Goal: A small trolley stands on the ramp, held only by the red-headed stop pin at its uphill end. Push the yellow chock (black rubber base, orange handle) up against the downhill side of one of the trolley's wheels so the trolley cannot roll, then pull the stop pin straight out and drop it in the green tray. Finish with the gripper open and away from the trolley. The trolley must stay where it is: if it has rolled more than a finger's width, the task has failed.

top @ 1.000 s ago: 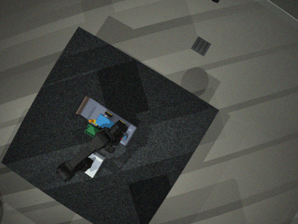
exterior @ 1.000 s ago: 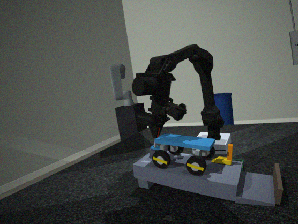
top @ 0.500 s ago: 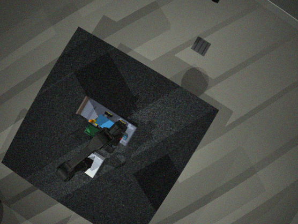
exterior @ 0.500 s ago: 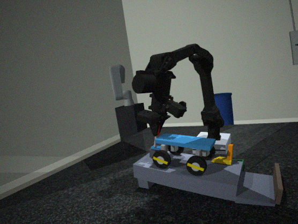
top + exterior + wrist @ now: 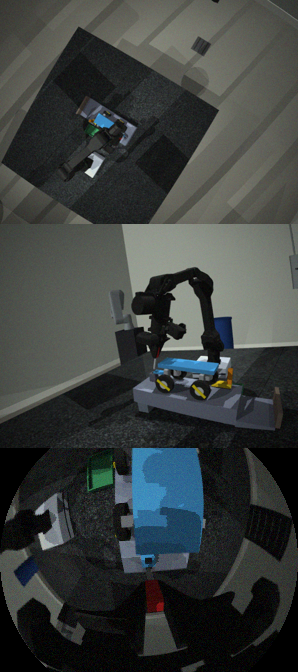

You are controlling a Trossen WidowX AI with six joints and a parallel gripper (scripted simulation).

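Now: the green tray 230 mm to the left of my gripper tip, 180 mm below it and 90 mm behind it. Round my gripper tip: red-headed stop pin: right at my gripper tip; then blue trolley: 120 mm to the left, 60 mm below, 30 mm ahead; then grey ramp: 120 mm below, 110 mm to the left, 30 mm ahead.
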